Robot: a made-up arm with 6 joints. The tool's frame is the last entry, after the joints.
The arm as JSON. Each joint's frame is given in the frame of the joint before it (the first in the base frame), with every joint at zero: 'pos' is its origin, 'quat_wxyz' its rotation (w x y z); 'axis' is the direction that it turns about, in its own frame. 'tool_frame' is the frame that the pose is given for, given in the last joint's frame.
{
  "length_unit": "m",
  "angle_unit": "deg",
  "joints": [
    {
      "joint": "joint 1",
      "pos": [
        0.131,
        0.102,
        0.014
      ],
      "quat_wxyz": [
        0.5,
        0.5,
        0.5,
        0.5
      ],
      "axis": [
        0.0,
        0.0,
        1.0
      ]
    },
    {
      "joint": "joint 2",
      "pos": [
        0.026,
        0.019,
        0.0
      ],
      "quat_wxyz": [
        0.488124,
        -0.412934,
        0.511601,
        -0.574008
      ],
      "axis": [
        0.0,
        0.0,
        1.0
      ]
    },
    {
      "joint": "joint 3",
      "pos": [
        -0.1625,
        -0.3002,
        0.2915
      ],
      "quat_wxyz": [
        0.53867,
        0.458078,
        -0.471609,
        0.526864
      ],
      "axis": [
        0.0,
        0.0,
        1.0
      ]
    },
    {
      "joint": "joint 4",
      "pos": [
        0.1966,
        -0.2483,
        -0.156
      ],
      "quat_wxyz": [
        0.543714,
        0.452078,
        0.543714,
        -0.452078
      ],
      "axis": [
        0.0,
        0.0,
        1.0
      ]
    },
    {
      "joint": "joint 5",
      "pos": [
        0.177,
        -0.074,
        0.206
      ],
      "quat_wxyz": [
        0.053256,
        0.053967,
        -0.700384,
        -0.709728
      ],
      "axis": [
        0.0,
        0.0,
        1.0
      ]
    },
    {
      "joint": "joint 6",
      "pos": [
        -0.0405,
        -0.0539,
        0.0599
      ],
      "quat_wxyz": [
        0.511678,
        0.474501,
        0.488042,
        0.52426
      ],
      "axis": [
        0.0,
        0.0,
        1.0
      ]
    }
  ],
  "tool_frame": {
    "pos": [
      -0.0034,
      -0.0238,
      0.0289
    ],
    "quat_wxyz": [
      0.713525,
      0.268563,
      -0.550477,
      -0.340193
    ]
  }
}
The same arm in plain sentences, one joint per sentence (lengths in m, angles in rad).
The arm has six revolute joints in a row. What follows holds with every joint at zero, and every direction is one of the base frame's. The first joint sits 0.131 m along +x and 0.102 m along +y and 0.014 m along +z from the base frame's origin and turns about +x. The second joint sits 0.026 m along +y and 0.019 m along +z from the first joint and turns about the direction (0.135501, 0.973504, -0.184201). The third joint sits 0.341 m along +x and 0.272 m along +y and 0.106 m along +z from the second joint and turns about +x. The fourth joint sits 0.156 m along -x and 0.148 m along +y and 0.28 m along -z from the third joint and turns about -z. The fifth joint sits 0.177 m along -x and 0.074 m along -y and 0.206 m along -z from the fourth joint and turns about the direction (0.151202, 0.988416, -0.0131). The sixth joint sits 0.031 m along -x and 0.066 m along +y and 0.053 m along +z from the fifth joint and turns about the direction (0.99659, -0.078599, -0.0251). The tool frame, which is the frame that the pose is given for, sits 0.027 m along +x and 0.026 m along -y and 0.003 m along +z from the sixth joint; its axes are the base frame's turned by roll -0.2219, pitch 0.168 and yaw -0.9967 rad (as in URDF: about the fixed x, then y, then z).
